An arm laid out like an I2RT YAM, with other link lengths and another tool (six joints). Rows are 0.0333 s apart.
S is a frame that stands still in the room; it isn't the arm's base.
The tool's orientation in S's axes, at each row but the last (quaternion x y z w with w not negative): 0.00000 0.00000 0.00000 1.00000; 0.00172 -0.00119 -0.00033 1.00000; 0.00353 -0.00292 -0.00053 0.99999; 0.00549 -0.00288 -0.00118 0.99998; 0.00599 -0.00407 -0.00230 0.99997; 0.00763 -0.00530 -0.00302 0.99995; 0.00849 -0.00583 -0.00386 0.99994; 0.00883 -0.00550 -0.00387 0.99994; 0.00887 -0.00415 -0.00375 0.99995; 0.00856 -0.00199 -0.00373 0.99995; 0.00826 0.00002 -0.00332 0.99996
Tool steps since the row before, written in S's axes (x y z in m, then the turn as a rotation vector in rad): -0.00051 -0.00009 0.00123 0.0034 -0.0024 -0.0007; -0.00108 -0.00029 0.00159 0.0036 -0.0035 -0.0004; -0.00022 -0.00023 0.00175 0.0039 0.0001 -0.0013; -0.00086 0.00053 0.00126 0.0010 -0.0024 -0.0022; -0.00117 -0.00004 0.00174 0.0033 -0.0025 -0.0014; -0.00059 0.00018 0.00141 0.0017 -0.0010 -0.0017; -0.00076 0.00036 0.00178 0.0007 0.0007 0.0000; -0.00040 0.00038 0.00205 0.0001 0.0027 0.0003; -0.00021 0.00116 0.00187 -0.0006 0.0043 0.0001; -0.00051 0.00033 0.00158 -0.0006 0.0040 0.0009; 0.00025 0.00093 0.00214 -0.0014 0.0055 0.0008
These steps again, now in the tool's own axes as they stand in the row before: -0.00051 -0.00009 0.00123 0.0034 -0.0024 -0.0007; -0.00108 -0.00029 0.00159 0.0036 -0.0035 -0.0004; -0.00021 -0.00022 0.00175 0.0039 0.0001 -0.0013; -0.00085 0.00054 0.00126 0.0010 -0.0024 -0.0022; -0.00116 -0.00002 0.00175 0.0033 -0.0025 -0.0014; -0.00058 0.00020 0.00141 0.0017 -0.0010 -0.0017; -0.00074 0.00038 0.00178 0.0007 0.0007 0.0000; -0.00038 0.00041 0.00205 0.0001 0.0027 0.0003; -0.00020 0.00119 0.00185 -0.0006 0.0043 0.0000; -0.00051 0.00035 0.00158 -0.0006 0.0040 0.0008; 0.00024 0.00097 0.00212 -0.0014 0.0055 0.0007
